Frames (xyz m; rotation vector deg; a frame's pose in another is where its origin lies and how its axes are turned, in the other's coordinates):
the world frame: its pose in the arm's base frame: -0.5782 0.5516 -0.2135 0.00 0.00 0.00
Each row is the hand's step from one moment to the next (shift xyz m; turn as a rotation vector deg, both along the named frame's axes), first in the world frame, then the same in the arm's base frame.
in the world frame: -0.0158 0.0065 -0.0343 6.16 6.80 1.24
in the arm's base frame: -0.0158 0.0065 -0.0343 6.16 6.80 1.24
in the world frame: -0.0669 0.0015 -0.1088 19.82 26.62 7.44
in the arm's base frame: -0.0669 0.0015 -0.1088 19.82 26.62 7.44
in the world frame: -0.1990 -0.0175 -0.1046 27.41 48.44 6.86
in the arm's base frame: -0.1990 -0.0175 -0.1046 27.41 48.44 6.86
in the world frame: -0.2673 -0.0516 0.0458 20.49 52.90 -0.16
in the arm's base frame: -0.2673 -0.0516 0.0458 20.49 52.90 -0.16
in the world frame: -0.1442 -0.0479 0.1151 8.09 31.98 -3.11
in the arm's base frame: -0.1442 -0.0479 0.1151 8.09 31.98 -3.11
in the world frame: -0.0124 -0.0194 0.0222 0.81 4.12 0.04
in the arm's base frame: -0.0124 -0.0194 0.0222 0.81 4.12 0.04
